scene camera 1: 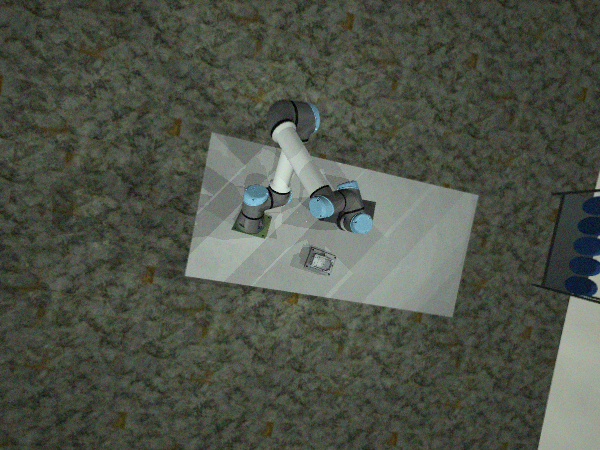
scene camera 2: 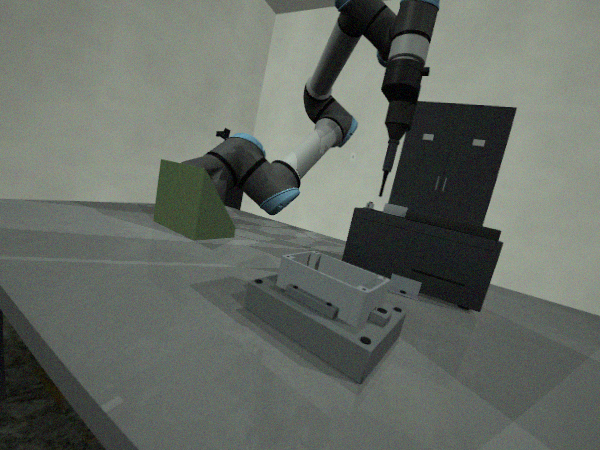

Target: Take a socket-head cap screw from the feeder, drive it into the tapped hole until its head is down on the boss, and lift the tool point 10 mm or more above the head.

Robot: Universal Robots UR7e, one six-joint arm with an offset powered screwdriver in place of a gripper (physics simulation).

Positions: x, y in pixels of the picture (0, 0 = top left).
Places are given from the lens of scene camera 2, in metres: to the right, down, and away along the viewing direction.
dark feeder (scene camera 2: 382, 249): 0.18, 0.05, 0.54
